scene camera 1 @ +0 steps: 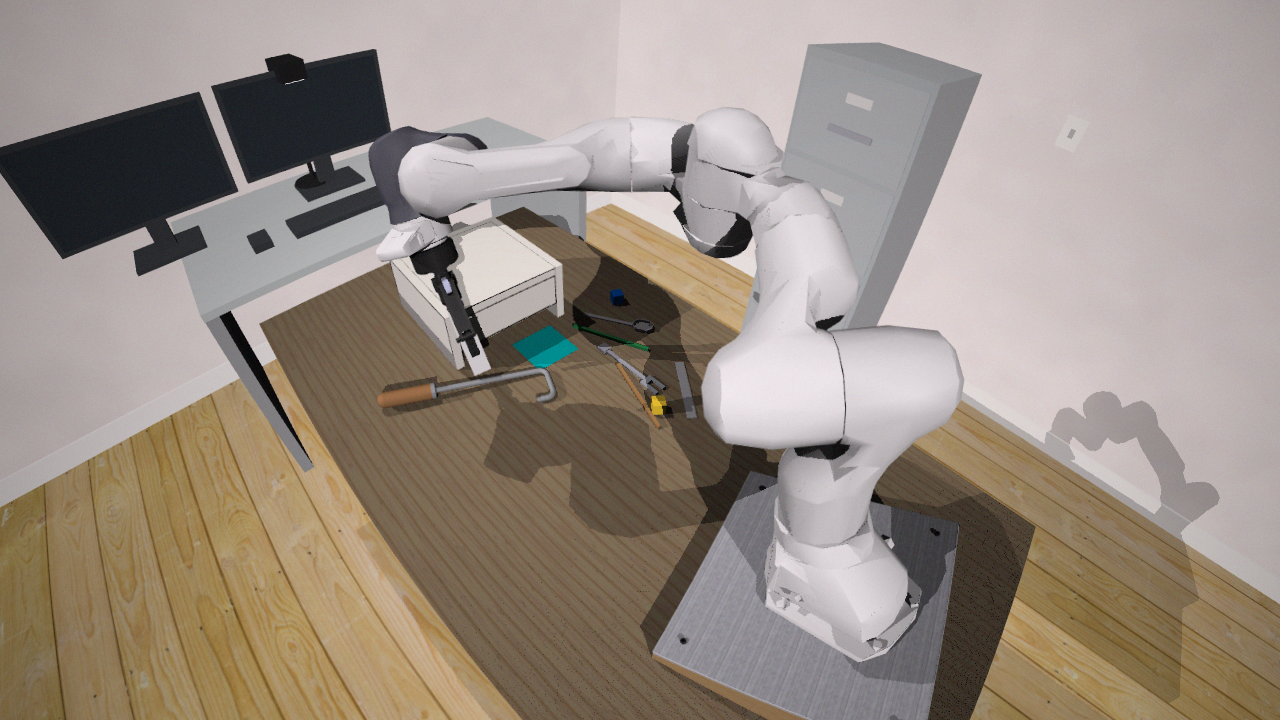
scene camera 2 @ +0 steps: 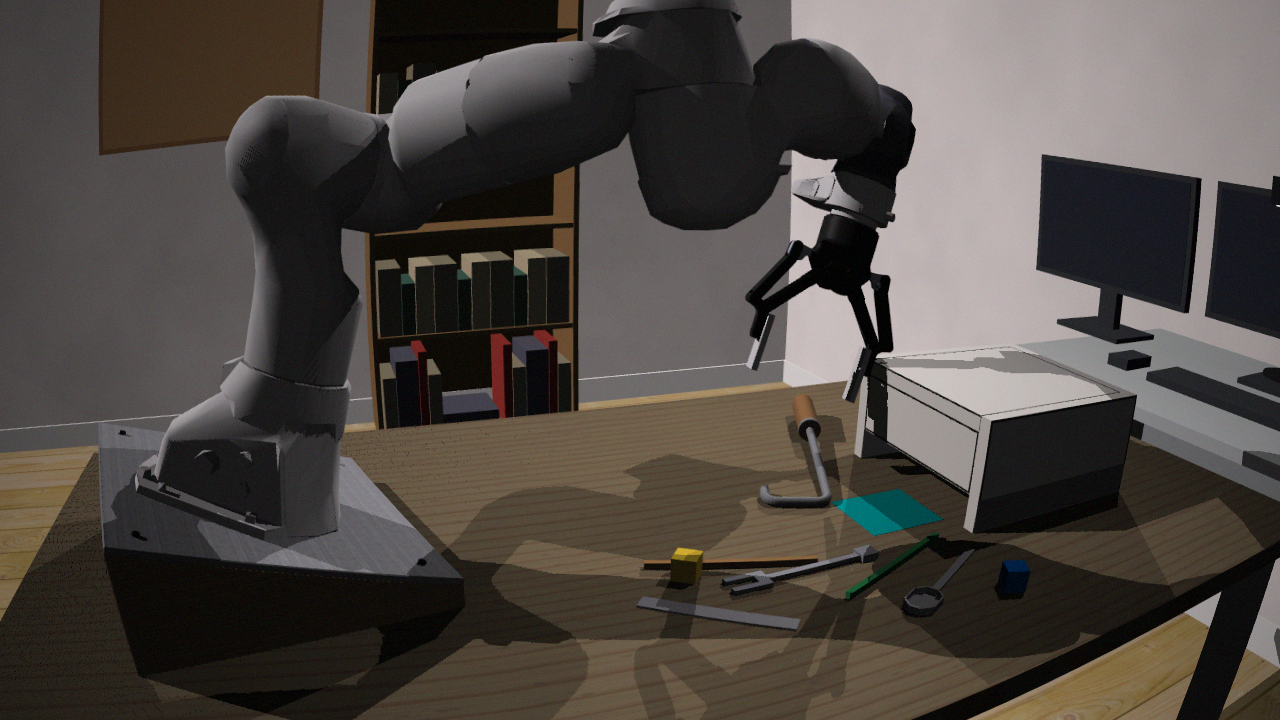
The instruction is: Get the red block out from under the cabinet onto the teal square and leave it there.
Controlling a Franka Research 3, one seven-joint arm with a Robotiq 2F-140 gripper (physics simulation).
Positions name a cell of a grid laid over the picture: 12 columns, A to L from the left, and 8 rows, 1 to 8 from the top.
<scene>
My gripper shows in scene camera 1 (E4) and in scene camera 2 (H5). A hooked tool shows in scene camera 1 (D5) and in scene camera 2 (H5).
</scene>
